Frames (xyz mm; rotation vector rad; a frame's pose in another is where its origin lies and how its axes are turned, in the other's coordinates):
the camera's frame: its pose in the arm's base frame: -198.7 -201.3 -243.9 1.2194 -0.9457 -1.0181
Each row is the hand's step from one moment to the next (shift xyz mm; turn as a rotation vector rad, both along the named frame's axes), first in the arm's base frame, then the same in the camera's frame.
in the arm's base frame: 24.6 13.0 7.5 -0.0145 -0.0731 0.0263
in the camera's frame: -5.4 10.7 -26.2 0.0668 0.0204 0.0369
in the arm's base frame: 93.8 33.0 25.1 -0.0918 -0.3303 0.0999
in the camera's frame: -4.7 36.2 -95.8 0.2941 0.0706 0.1898
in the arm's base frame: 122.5 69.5 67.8 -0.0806 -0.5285 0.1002
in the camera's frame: -30.4 83.7 -128.5 0.4875 0.0603 0.2337
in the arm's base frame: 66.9 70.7 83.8 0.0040 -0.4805 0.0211
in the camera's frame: -46.7 94.1 -73.9 0.4628 -0.0070 0.1308
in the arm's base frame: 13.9 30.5 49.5 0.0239 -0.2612 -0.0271
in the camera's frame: -23.9 52.4 -16.1 0.2565 -0.0400 0.0460
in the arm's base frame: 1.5 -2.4 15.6 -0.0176 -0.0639 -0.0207
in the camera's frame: 3.2 15.5 1.0 0.0558 -0.0261 0.0321
